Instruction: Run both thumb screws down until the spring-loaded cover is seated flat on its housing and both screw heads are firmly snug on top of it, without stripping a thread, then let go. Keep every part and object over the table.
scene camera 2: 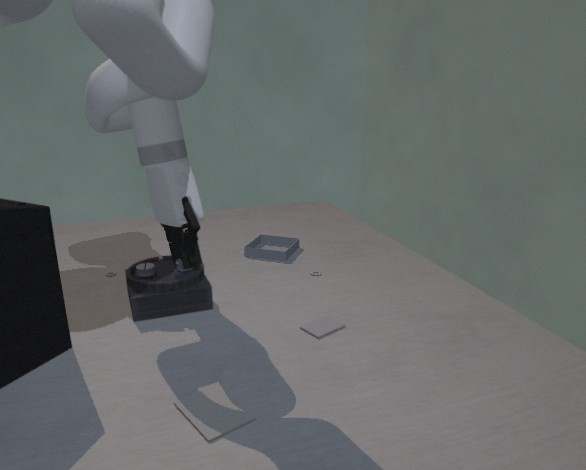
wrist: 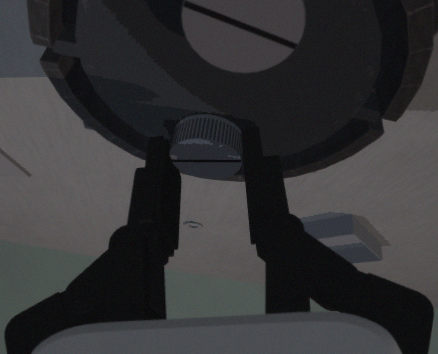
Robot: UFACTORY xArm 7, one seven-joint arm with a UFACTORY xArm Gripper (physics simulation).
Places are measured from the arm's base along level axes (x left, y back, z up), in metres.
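Pixels of known places: gripper, fingertip midpoint: (scene camera 2: 188, 264) (wrist: 208, 153).
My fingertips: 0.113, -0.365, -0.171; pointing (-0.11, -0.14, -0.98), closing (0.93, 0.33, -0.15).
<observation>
For each thing: its top centre in the pictures, then the offset to it from my fingertips, as dx, dy, dz.
- dark round cover at its top centre: (wrist: 223, 84) (scene camera 2: 165, 270) -0.003, +0.038, -0.004
- square dark housing at its top centre: (wrist: 222, 90) (scene camera 2: 165, 268) -0.003, +0.038, -0.001
- grey slotted thumb screw at its top centre: (wrist: 242, 25) (scene camera 2: 145, 265) -0.005, +0.070, +0.008
- low grey open box at its top centre: (wrist: 327, 253) (scene camera 2: 272, 242) +0.171, -0.195, -0.037
- small ring at its top centre: (scene camera 2: 110, 273) +0.142, +0.134, -0.055
- thin tile at its top centre: (scene camera 2: 322, 325) -0.174, -0.173, -0.054
- thin flat sheet at its top centre: (scene camera 2: 214, 410) -0.320, +0.015, -0.054
The dark round cover (scene camera 2: 164, 278) (wrist: 325, 95) sits on the square dark housing (scene camera 2: 172, 302); whether it is flat is too dim to tell. One grey slotted thumb screw (scene camera 2: 145, 270) (wrist: 245, 40) stands on the cover's left side in the scene view, clear of the fingers. The other thumb screw (scene camera 2: 180, 265) (wrist: 206, 132), with a ribbed side, stands at the right side of the cover. My gripper (scene camera 2: 185, 264) (wrist: 208, 153) is shut on this screw's head, one black finger against each side. The screw shafts are hidden.
A low grey open box (scene camera 2: 270, 254) (wrist: 345, 252) stands right of the housing. A small ring (scene camera 2: 110, 275) lies left of it. A thin tile (scene camera 2: 322, 327) lies at centre right, and a thin flat sheet (scene camera 2: 215, 425) in front. A large black block (scene camera 2: 30, 290) stands at far left.
</observation>
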